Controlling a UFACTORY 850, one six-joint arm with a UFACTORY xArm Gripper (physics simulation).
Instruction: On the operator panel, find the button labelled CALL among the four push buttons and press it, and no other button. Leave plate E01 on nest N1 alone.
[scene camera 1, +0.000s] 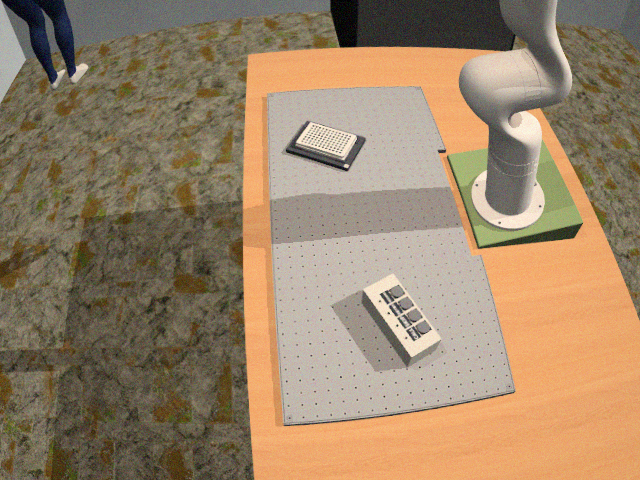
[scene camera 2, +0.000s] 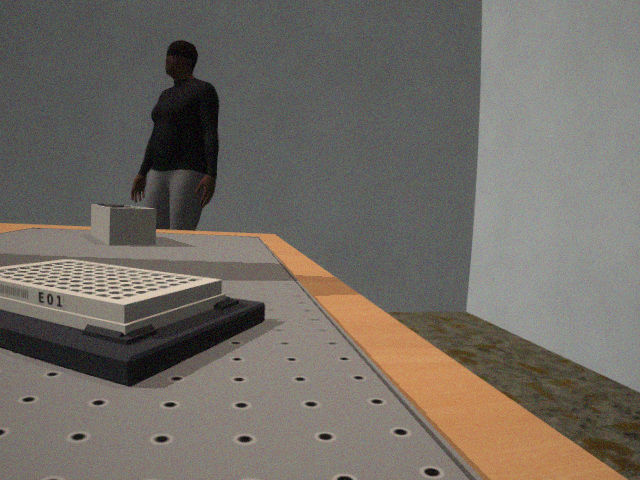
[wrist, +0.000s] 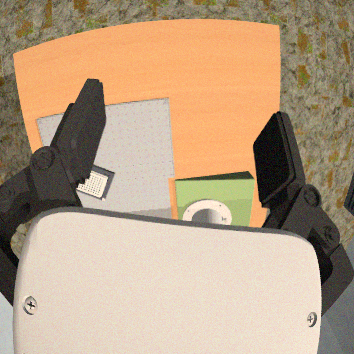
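Note:
The operator panel (scene camera 1: 383, 316) (scene camera 2: 132, 225) is a pale box on the perforated board, with four round dark push buttons in a row on its top, each beside a small dark label. The labels are too small to read, so I cannot tell which is CALL. Plate E01 (scene camera 1: 326, 140) (scene camera 2: 173, 296) (wrist: 93, 184) is a cream well plate seated on the dark nest N1 (scene camera 1: 347, 164) (scene camera 2: 129, 367) (wrist: 109, 176). My gripper (wrist: 186, 110) is open and empty, high above the table. It does not show in either scene view. The panel does not show in the wrist view.
The grey perforated board (scene camera 1: 320, 268) (scene camera 2: 289, 439) (wrist: 140, 145) lies on the wooden table (scene camera 1: 558, 320) (scene camera 2: 439, 387) (wrist: 220, 90). The arm's base stands on a green block (scene camera 1: 555, 206) (wrist: 240, 195) beside the board. A person (scene camera 2: 186, 124) stands behind the table in scene camera 2.

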